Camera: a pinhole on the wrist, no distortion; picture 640 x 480 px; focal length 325.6 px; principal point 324.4 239.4 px. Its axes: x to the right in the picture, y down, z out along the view. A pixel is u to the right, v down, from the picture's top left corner.
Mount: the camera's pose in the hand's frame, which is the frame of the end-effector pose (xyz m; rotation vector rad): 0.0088 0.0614 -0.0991 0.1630 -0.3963 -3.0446
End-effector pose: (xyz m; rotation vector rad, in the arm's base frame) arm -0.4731 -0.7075 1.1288 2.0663 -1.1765 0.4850
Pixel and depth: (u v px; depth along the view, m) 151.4 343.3 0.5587
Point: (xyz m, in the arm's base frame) -0.3998 -1.2471 0.9521
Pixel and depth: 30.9 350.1 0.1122
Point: -0.4748 -0.8074 1.1937
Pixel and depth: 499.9 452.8 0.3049
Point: -0.5117 -0.7458 0.8351
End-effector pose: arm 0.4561 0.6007 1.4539 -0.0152 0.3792 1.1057
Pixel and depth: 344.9 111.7 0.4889
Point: 0.1943 0.7551 1.8426
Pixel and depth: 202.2 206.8 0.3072
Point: 0.3930 0.7964 1.6449
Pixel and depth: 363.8 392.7 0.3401
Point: 0.5184 0.5945 1.7193
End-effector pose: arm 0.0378 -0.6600 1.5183 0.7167 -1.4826 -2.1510
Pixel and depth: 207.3 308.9 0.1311
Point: -0.0152 -0.6818 1.5894
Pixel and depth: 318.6 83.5 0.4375
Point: -0.0757 -0.5665 1.9566
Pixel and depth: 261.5 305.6 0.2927
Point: -0.1125 -0.5630 1.6494
